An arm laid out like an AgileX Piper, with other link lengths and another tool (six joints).
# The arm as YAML. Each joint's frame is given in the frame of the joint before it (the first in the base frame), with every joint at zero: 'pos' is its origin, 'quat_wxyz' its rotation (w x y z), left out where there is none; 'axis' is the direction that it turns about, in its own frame. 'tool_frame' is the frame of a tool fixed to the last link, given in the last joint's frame.
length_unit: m
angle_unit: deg
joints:
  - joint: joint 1
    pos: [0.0, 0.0, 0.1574]
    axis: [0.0, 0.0, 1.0]
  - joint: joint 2
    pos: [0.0, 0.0, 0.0]
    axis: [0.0, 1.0, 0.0]
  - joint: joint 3
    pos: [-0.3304, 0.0, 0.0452]
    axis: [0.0, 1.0, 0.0]
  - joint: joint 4
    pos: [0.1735, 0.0, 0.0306]
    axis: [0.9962, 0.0, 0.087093]
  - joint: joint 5
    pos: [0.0, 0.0, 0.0]
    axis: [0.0, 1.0, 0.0]
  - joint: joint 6
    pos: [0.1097, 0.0, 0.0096]
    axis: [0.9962, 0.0, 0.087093]
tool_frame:
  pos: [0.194, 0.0, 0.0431]
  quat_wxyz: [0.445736, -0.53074, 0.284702, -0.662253]
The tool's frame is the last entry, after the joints.
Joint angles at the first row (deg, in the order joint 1, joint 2, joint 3, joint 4, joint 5, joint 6):
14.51, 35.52, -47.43, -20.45, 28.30, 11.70
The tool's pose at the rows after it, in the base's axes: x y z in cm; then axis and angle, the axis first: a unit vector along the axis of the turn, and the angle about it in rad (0 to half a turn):
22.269 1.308 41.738 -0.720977 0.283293 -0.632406 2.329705
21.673 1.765 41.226 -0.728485 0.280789 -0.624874 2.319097
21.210 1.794 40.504 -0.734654 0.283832 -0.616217 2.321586
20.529 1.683 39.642 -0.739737 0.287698 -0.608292 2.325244
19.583 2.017 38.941 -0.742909 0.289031 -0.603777 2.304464
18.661 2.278 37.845 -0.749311 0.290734 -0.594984 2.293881
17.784 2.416 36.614 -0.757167 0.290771 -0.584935 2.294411
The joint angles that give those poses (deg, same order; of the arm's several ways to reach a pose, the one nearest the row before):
14.51, 34.44, -47.30, -17.46, 30.01, 8.65
14.51, 33.46, -47.30, -14.56, 31.31, 6.05
14.51, 32.71, -47.30, -13.29, 33.08, 5.03
14.51, 31.42, -47.02, -12.36, 35.08, 4.32
14.51, 29.35, -45.99, -10.17, 35.98, 3.15
14.51, 27.39, -44.93, -8.24, 37.51, 1.95
14.51, 25.58, -44.06, -6.82, 39.53, 0.72

